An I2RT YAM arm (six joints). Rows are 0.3 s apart.
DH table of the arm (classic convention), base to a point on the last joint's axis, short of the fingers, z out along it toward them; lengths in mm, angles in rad. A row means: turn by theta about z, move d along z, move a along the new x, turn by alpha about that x. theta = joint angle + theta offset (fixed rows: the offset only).
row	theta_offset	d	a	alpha
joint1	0	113.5	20	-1.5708
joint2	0	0	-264	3.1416
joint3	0.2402	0	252.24	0
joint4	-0.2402	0	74	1.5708
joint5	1.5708	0	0	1.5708
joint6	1.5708	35.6	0	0
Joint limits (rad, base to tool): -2.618..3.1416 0..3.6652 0..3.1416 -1.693..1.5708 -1.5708..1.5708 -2.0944..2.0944
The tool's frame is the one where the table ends.
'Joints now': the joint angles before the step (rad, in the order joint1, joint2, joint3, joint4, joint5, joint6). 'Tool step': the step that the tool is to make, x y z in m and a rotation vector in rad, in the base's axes. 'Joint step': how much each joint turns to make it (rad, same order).
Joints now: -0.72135, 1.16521, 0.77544, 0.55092, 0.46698, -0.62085
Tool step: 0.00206, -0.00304, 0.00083, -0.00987, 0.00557, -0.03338
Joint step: 0.00024, 0.01883, 0.01022, 0.01960, 0.03131, -0.01864
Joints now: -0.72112, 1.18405, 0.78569, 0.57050, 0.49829, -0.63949
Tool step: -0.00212, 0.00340, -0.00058, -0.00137, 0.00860, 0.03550
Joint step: 0.00006, -0.01974, -0.01221, -0.01276, -0.03607, -0.00071
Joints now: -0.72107, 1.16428, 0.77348, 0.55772, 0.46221, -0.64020
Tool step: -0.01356, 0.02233, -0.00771, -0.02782, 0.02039, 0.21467
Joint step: 0.00273, -0.12027, -0.09679, -0.02106, -0.21471, 0.00169
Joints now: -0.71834, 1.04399, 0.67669, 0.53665, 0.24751, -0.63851
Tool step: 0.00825, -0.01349, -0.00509, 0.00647, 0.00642, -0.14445
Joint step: 0.00038, 0.08123, 0.02220, 0.05775, 0.14289, -0.02492
